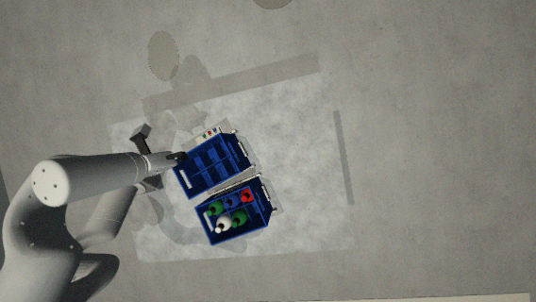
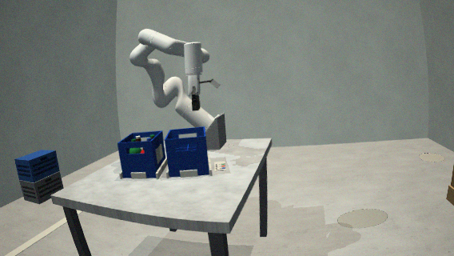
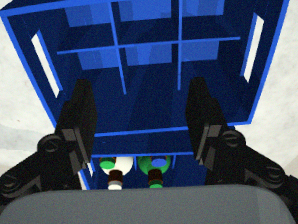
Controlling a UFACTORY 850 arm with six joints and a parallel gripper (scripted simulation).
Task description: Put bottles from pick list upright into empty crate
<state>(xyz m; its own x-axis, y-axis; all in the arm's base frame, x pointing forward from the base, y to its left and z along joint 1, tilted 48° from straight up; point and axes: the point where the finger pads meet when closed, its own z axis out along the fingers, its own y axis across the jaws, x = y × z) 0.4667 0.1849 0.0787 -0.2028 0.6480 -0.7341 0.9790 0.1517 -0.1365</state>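
My hand is 80 mm short of the blue-label bottle, 240 mm to the left of it and 210 mm above it. The rest, counted from my hand: red-label bottle: 160 mm ahead, 220 mm to the right, 210 mm below; green-label bottle: 10 mm behind, 260 mm to the right, 210 mm below; pick list: 10 mm behind, 90 mm to the left, 290 mm below.
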